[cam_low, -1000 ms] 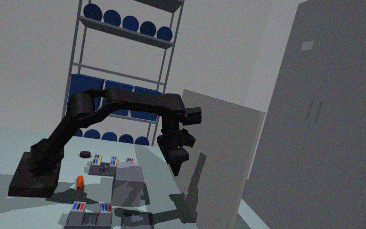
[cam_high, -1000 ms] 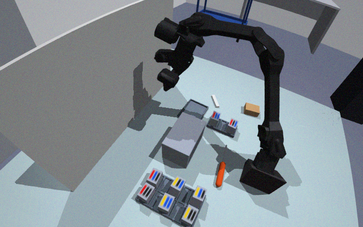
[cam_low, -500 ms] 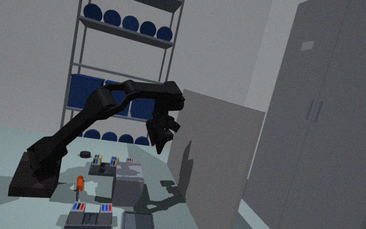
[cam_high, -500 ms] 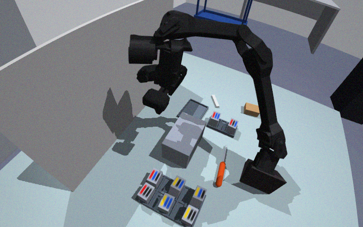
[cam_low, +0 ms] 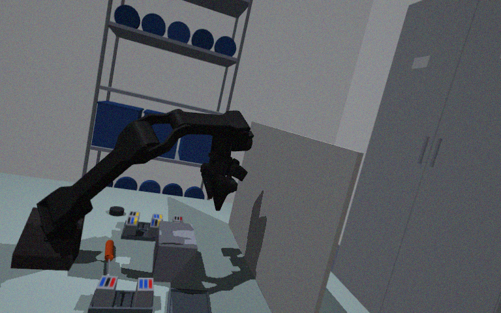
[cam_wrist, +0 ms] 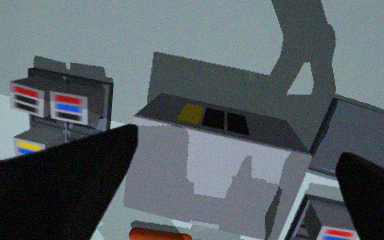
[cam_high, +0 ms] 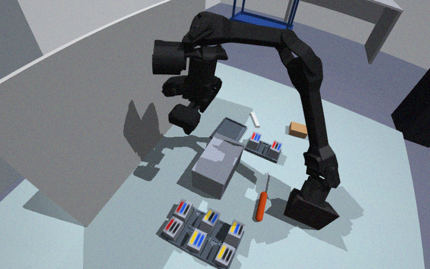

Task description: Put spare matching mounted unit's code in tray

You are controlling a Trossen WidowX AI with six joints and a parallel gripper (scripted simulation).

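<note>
Now: gripper tip 25 cm to the right of the grey spare, 19 cm past it and 16 cm above it. Round my gripper tip: flat tray (19 cm below, 18 cm to the right, 7 cm behind); grey mounted unit (15 cm below, 8 cm behind, 2 cm to the left); tall grey panel (17 cm ahead, 3 cm above, 2 cm to the right).
</note>
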